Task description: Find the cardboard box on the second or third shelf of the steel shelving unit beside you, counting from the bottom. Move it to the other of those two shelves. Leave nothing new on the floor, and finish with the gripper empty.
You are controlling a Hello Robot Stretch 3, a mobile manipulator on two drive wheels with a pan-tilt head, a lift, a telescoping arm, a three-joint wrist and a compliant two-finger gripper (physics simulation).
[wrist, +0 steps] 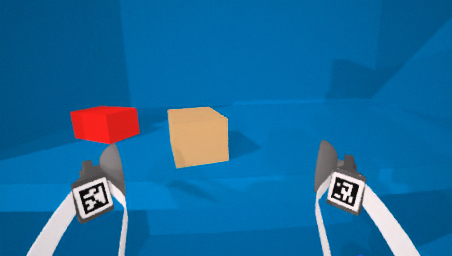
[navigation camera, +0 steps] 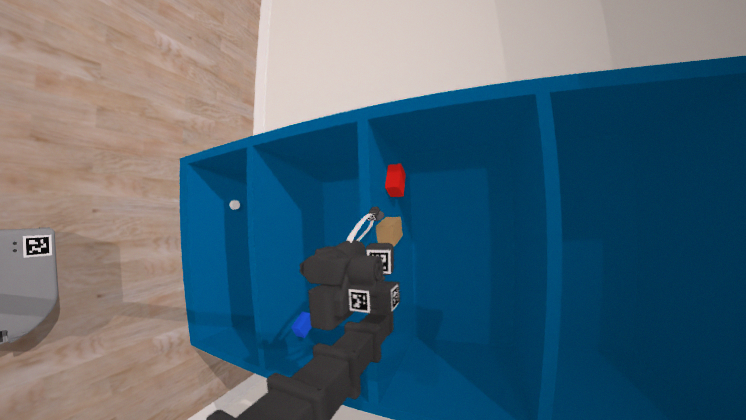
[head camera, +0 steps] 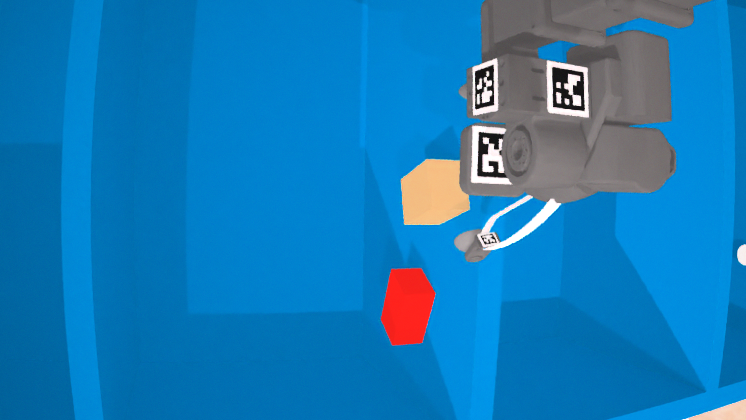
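Frame: origin at the robot's base, x ahead, y left, z up, level; metres.
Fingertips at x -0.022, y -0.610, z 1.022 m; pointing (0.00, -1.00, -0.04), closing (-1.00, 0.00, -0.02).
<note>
Pixels of each thing's top centre, then the offset from my fingertips to it.
- tan cardboard box, top centre: point(head camera: 414, 193) point(navigation camera: 398, 230) 0.031 m ahead, 0.106 m right, 0.019 m up
- red block, top centre: point(head camera: 391, 307) point(navigation camera: 402, 180) 0.190 m ahead, 0.193 m right, 0.014 m up
- blue block, top centre: point(navigation camera: 307, 325) 0.391 m back, 0.245 m right, 0.443 m down
- white round object, top centre: point(navigation camera: 236, 204) 0.159 m ahead, 0.280 m right, 0.922 m down
The tan cardboard box point(head camera: 433, 193) point(navigation camera: 389, 231) point(wrist: 200, 140) sits upright near the front edge of the third shelf from the bottom of the blue shelving unit point(head camera: 485, 323) point(navigation camera: 550, 208) point(wrist: 260, 197). My gripper point(head camera: 472, 246) point(navigation camera: 374, 213) point(wrist: 220, 160) is open wide and empty, at the front of that shelf. In the wrist view the box is beyond the fingertips, left of the middle and nearer the left finger. One finger shows in the head view; the other is hidden. The wrist covers a little of the box there.
A red block point(head camera: 408, 307) point(navigation camera: 395, 180) point(wrist: 105, 124) lies left of the box on the same shelf. A blue block point(navigation camera: 301, 324) is on the second shelf, partly behind my wrist. A white round object point(navigation camera: 234, 204) point(head camera: 741, 254) is on the bottom shelf. Side walls and shelf boards bound each bay.
</note>
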